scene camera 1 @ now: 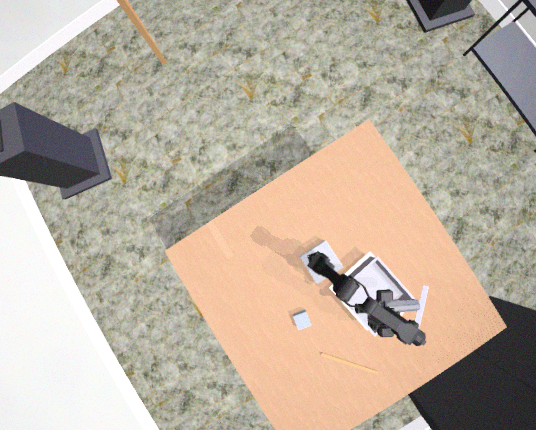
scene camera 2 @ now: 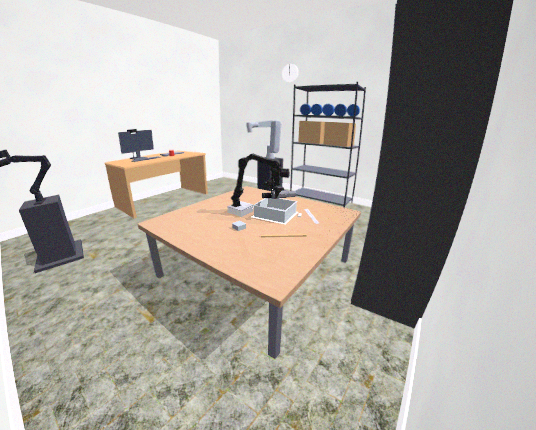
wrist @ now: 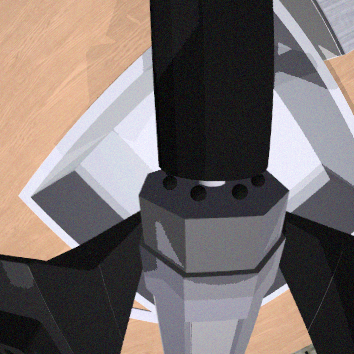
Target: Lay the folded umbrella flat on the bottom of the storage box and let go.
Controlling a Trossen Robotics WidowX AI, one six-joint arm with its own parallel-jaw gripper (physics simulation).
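Places are measured from the arm's base along level axes (x ahead, y left, z up), in centimetres.
Pixels of known places: gripper, fingertip midpoint: (scene camera 2: 274,196) (wrist: 206,217); arm's base, origin of the base link: (scene camera 1: 315,259) (scene camera 2: 236,205).
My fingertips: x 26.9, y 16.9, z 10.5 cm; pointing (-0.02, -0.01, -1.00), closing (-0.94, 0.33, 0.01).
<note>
For each thing: its top centre in the pictures, then the offset to it from my fingertips. Level surfaces: height alone.
- folded umbrella, middle of its top: (wrist: 213,350) (scene camera 1: 390,309) (scene camera 2: 279,190) dx +1.4, dy +3.9, dz +4.3 cm
- light grey storage box, middle of its top: (wrist: 225,206) (scene camera 1: 376,296) (scene camera 2: 275,203) dx -1.4, dy +3.1, dz -6.4 cm
- small blue-grey block, middle of its top: (scene camera 1: 302,321) (scene camera 2: 239,223) dx -0.5, dy -33.6, dz -12.5 cm
- thin yellow stick, middle of its top: (scene camera 1: 349,363) (scene camera 2: 284,234) dx +29.2, dy -19.1, dz -14.9 cm
- white strip, middle of its top: (wrist: 131,312) (scene camera 1: 419,314) (scene camera 2: 311,215) dx +19.2, dy +22.9, dz -15.9 cm
- wooden table, its level: dz -16.1 cm
The folded umbrella (scene camera 1: 406,305) (scene camera 2: 287,194) (wrist: 215,245) has a grey canopy and a thick black handle, and lies roughly level. My gripper (scene camera 1: 384,312) (scene camera 2: 276,194) (wrist: 206,217) is shut on the umbrella, with a black finger on each side of the grey part in the wrist view. The light grey storage box (scene camera 1: 392,277) (scene camera 2: 272,212) (wrist: 65,200) with a white rim stands open on the table. The umbrella is over the box, slightly above its rim in scene camera 2. The handle and gripper hide part of the box floor.
The arm stands on a light grey block (scene camera 1: 327,250) (scene camera 2: 240,210) beside the box. A small blue-grey block (scene camera 1: 301,320) (scene camera 2: 239,226), a thin yellow stick (scene camera 1: 349,363) (scene camera 2: 283,236) and a white strip (scene camera 1: 422,305) (scene camera 2: 311,216) lie on the wooden table (scene camera 1: 250,280) (scene camera 2: 225,255).
</note>
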